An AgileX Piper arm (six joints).
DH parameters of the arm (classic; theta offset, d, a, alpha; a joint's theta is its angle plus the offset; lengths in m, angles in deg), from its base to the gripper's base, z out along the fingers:
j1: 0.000 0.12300 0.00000 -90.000
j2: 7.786 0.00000 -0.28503 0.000
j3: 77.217 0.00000 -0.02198 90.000
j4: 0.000 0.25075 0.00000 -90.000
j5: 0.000 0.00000 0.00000 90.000
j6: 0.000 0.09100 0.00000 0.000
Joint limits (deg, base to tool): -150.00..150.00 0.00..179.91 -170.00..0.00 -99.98..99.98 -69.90..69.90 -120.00..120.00
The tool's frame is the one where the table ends.
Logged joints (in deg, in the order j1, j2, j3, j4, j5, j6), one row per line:
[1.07 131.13 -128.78 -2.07 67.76 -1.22]
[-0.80 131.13 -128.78 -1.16 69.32 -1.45]
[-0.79 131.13 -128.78 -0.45 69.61 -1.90]
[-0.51 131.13 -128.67 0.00 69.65 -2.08]
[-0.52 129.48 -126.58 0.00 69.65 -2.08]
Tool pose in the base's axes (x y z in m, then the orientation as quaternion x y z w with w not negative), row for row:
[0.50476 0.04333 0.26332 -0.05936 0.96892 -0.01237 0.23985]
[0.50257 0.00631 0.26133 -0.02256 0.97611 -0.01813 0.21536]
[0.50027 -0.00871 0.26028 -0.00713 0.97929 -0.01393 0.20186]
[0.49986 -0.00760 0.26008 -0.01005 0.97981 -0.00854 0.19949]
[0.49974 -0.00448 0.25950 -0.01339 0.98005 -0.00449 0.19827]
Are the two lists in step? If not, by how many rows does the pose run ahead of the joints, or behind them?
The pose runs 1 row behind the joints: the pose in row i belongs to the joints in row i - 1.
